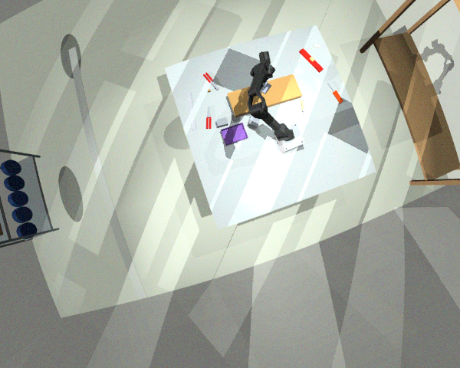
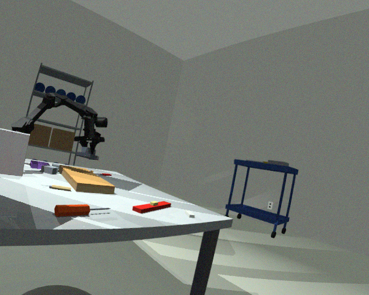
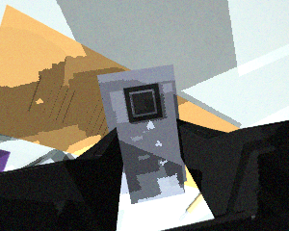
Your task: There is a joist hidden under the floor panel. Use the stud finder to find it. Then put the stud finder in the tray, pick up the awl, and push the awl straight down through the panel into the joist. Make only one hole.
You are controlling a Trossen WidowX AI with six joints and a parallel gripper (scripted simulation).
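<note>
Right now my gripper tip is 250 mm to the right of the purple tray, 250 mm past it and 140 mm above it. The rest, counted from my gripper tip: grey stud finder (20 mm above, 10 mm to the left, 10 mm ahead); awl (300 mm to the right, 200 mm behind, 140 mm below); red level (510 mm to the right, 180 mm ahead, 140 mm below).
</note>
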